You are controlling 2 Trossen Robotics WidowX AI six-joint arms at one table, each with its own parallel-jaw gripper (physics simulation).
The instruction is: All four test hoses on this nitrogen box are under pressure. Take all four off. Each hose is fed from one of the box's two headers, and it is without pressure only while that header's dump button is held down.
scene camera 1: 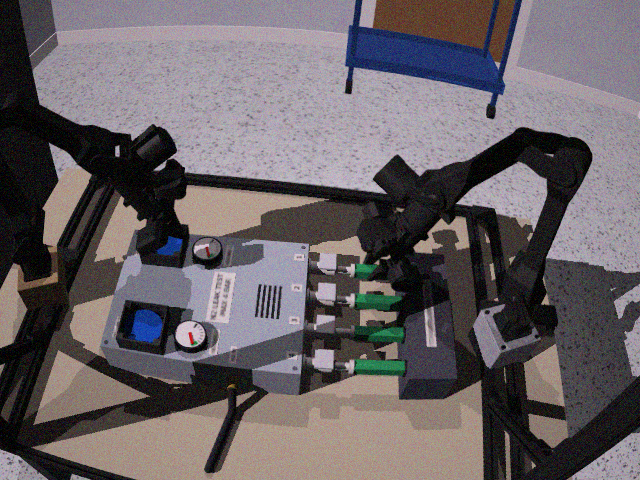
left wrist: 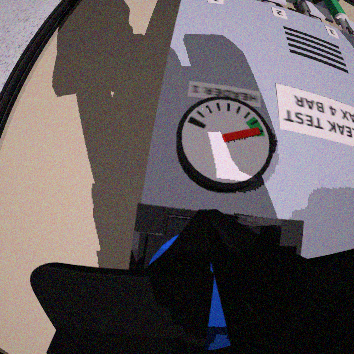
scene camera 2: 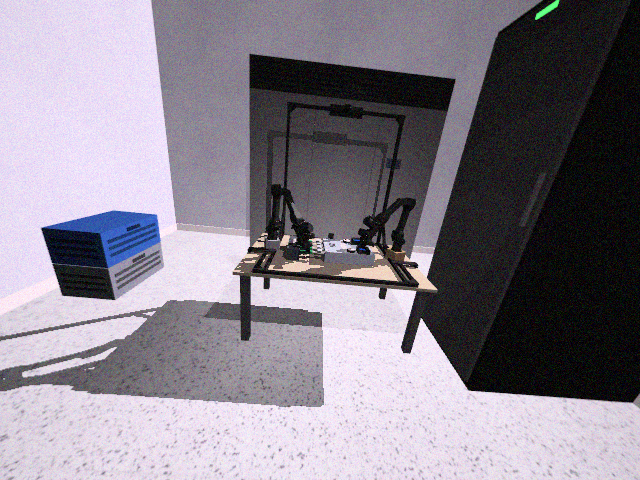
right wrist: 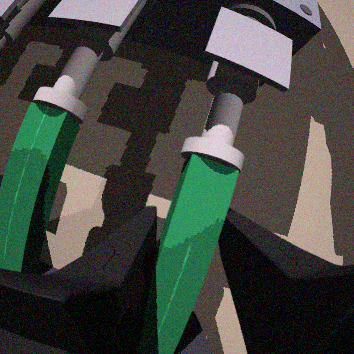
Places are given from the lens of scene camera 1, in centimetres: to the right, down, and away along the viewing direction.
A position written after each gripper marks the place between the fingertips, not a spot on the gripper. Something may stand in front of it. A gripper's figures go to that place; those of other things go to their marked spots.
left gripper [scene camera 1: 183,236]: -25, -1, 97
right gripper [scene camera 1: 366,274]: 8, 6, 103
grey nitrogen box [scene camera 1: 244,305]: -13, 11, 92
blue dump button [scene camera 1: 143,325]: -30, 14, 85
